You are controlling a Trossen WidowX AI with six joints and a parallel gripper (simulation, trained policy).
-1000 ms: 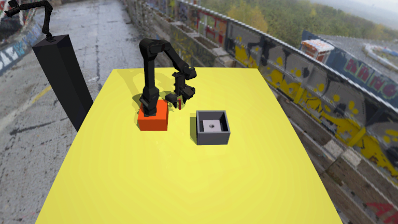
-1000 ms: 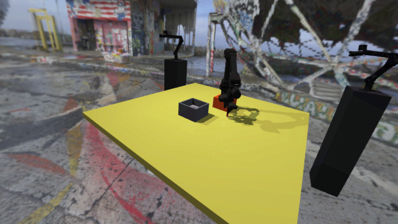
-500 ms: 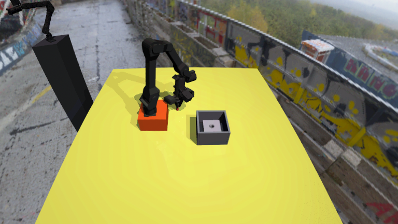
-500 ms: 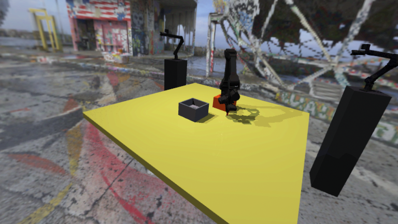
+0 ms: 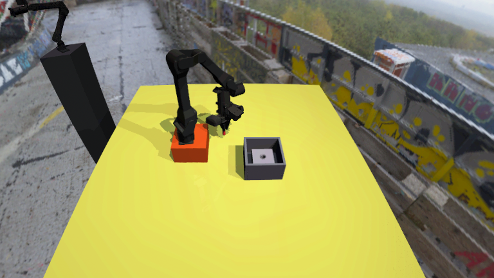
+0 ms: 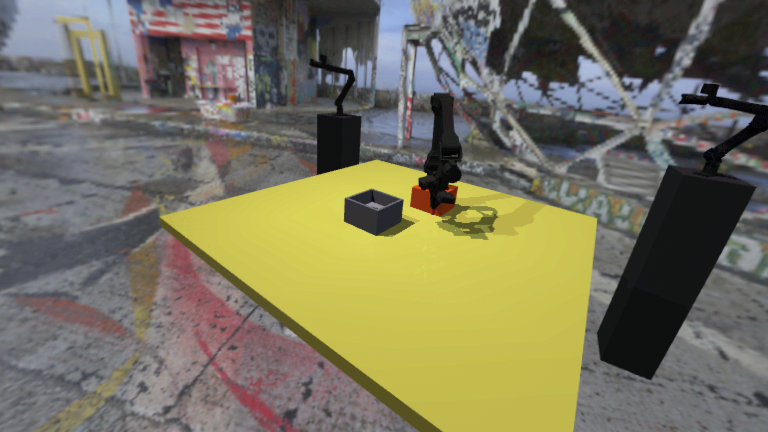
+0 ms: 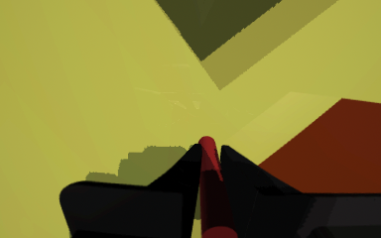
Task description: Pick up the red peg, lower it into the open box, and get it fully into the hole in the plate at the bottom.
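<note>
Right now my gripper tip is 140 mm short of the light grey plate, 180 mm to the left of it and 20 mm above it. The rest, counted from my gripper tip: dark grey box: 140 mm ahead, 180 mm to the right, 40 mm below; red peg: 10 mm behind, 10 mm to the left, 10 mm above.
</note>
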